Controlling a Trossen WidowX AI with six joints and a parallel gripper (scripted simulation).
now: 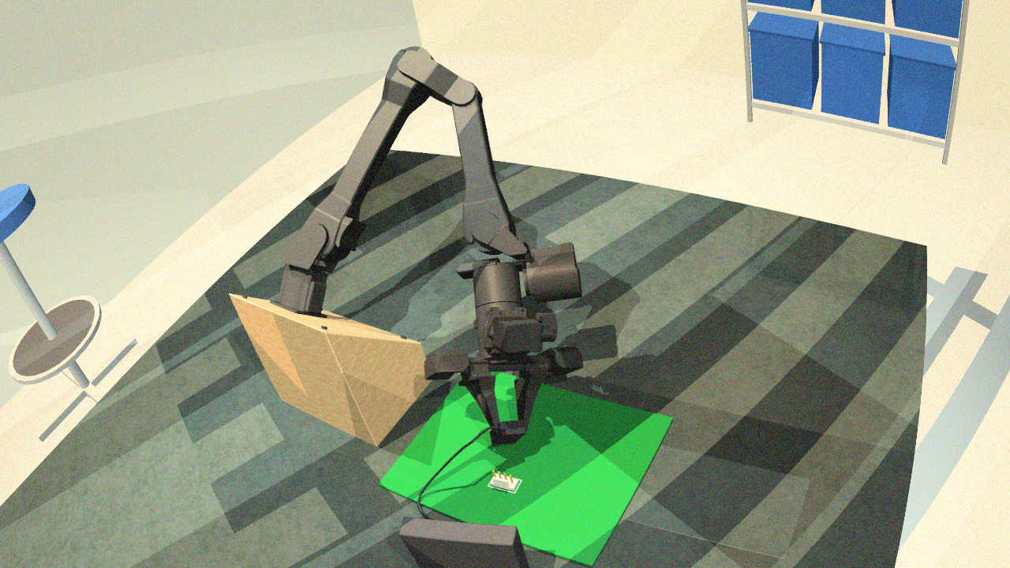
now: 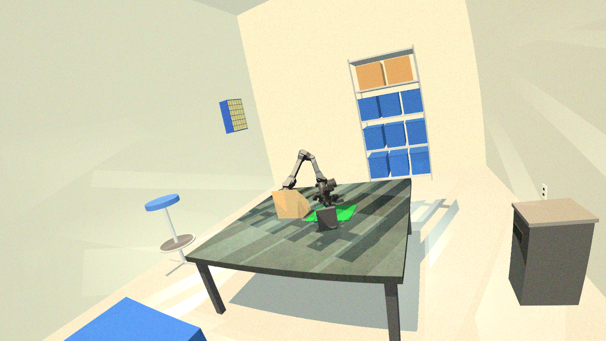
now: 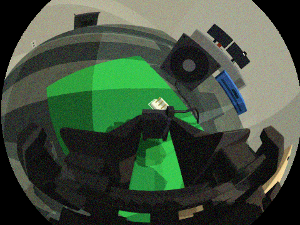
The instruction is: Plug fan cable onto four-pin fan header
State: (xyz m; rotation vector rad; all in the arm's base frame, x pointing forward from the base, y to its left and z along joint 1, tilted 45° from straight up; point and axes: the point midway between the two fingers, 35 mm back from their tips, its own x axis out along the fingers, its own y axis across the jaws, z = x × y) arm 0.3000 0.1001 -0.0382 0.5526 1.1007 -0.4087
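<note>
The green board lies 1 cm ahead of my gripper tip and 6 cm below it. Also, from my gripper tip: dark fan 6 cm ahead, 17 cm to the right, 1 cm above; then fan plug 1 cm behind, 1 cm below; then white four-pin header 1 cm ahead, 5 cm to the right, 5 cm below.
</note>
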